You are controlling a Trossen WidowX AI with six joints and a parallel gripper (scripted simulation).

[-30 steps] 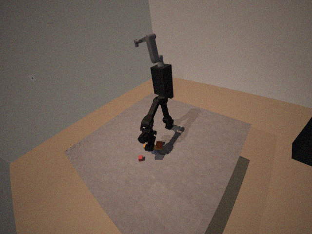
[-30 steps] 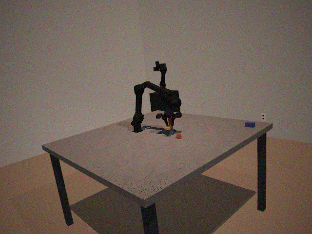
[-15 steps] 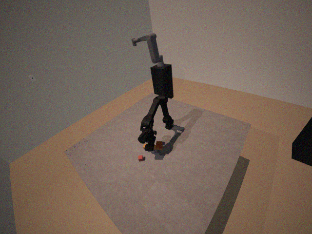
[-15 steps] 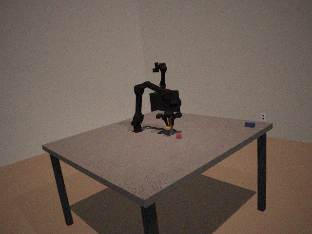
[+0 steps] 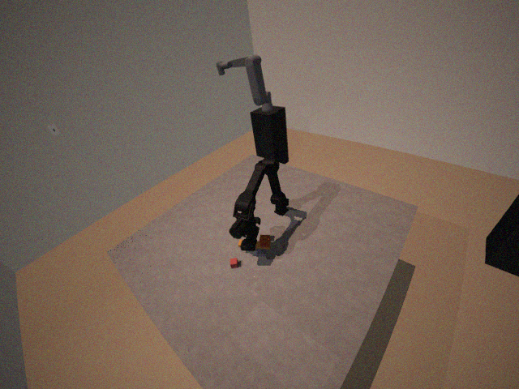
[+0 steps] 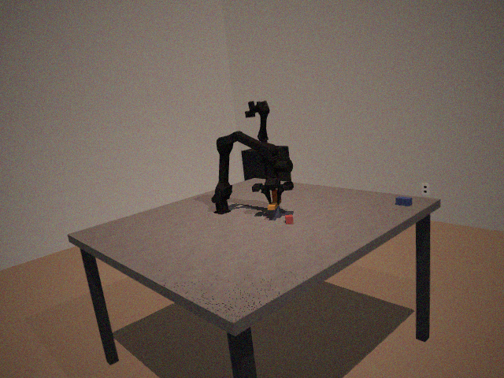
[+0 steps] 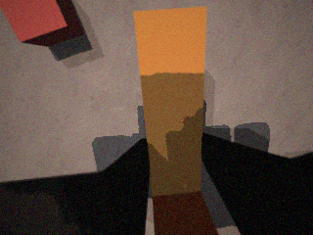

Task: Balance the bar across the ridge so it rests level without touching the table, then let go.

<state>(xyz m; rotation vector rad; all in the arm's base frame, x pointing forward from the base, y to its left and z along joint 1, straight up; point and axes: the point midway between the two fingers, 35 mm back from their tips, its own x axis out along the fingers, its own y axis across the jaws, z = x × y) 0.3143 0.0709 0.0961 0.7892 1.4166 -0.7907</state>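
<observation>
Now: gripper tip 120 mm short of the red cube, 30 mm to the left of it and 50 mm above it. From my gripper tip the other things lie so: blue block: 430 mm ahead, 430 mm to the left, 50 mm below.
</observation>
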